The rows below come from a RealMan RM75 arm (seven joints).
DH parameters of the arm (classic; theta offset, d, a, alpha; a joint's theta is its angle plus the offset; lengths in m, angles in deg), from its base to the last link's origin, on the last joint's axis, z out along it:
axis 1: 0 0.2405 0 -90
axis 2: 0 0 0 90
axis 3: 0 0.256 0 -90
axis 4: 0 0 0 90
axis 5: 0 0.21 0 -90
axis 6: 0 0 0 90
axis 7: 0 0.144 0 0
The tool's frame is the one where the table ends.
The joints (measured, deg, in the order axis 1, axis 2, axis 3, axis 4, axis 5, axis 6, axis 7), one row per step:
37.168 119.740 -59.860 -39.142 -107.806 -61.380 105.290
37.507 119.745 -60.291 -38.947 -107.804 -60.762 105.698
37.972 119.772 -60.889 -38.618 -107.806 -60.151 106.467
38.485 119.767 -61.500 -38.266 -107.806 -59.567 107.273
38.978 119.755 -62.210 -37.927 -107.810 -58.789 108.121
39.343 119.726 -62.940 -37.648 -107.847 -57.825 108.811
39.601 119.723 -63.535 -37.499 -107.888 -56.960 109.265
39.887 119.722 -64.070 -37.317 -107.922 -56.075 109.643
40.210 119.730 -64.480 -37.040 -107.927 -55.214 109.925
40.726 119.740 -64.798 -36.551 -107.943 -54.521 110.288
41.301 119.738 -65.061 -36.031 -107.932 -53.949 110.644
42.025 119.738 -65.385 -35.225 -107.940 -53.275 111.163
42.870 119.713 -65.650 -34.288 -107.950 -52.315 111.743
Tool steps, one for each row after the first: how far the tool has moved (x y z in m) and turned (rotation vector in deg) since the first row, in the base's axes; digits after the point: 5 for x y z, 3 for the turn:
-0.00144 0.00149 -0.00132 0.024 -0.212 -0.183
-0.00358 0.00283 -0.00368 -0.236 -0.311 -0.561
-0.00589 0.00428 -0.00592 -0.519 -0.418 -0.922
-0.00791 0.00593 -0.00814 -0.684 -0.642 -1.350
-0.00888 0.00760 -0.00994 -0.616 -1.065 -1.772
-0.00963 0.00907 -0.01123 -0.426 -1.485 -2.023
-0.01041 0.01068 -0.01242 -0.176 -1.904 -2.237
-0.01115 0.01234 -0.01359 0.100 -2.252 -2.458
-0.01261 0.01399 -0.01530 0.143 -2.464 -2.703
-0.01447 0.01565 -0.01693 0.116 -2.599 -2.897
-0.01627 0.01726 -0.01946 -0.061 -2.746 -3.301
-0.01801 0.01971 -0.02170 -0.007 -2.945 -3.860

